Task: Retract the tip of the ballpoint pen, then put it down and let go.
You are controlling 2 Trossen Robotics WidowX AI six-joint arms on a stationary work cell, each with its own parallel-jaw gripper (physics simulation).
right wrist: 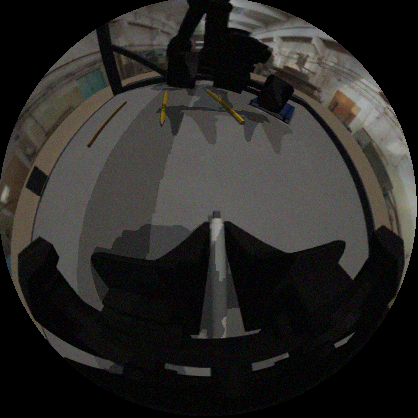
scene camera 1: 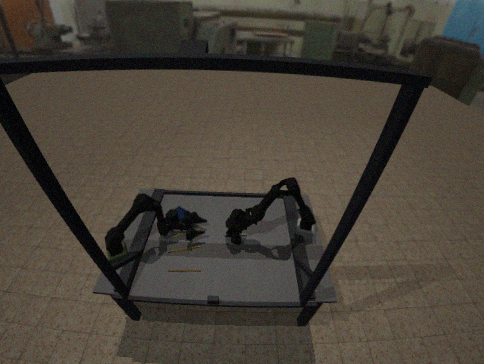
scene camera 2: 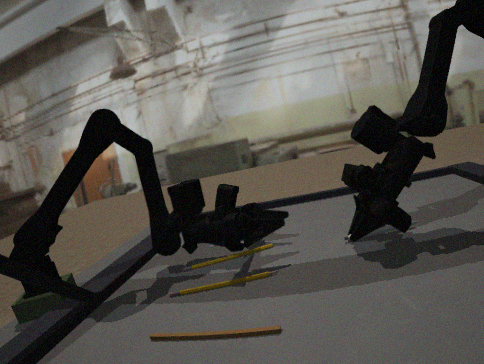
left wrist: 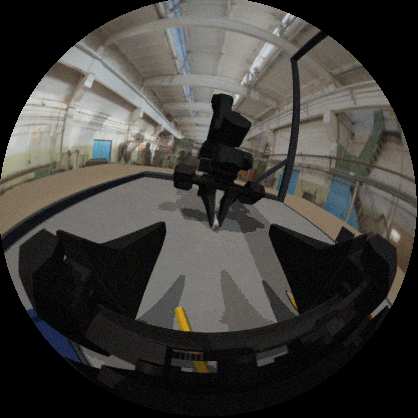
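Observation:
The white ballpoint pen lies lengthwise between the fingers of my right gripper, which is shut on it. The pen's dark grey button end sticks out just past the fingertips in the right wrist view; its other end is hidden by the gripper. In the left wrist view a small bit of the pen shows at the fingertips. I cannot tell whether it touches the table. My left gripper is open and empty, pointing toward the right gripper across a gap.
Two yellow pencils lie below and beside the left gripper. An orange-brown stick lies nearer the table's front edge. A blue object is behind the left gripper. Dark frame posts rise at the table's sides.

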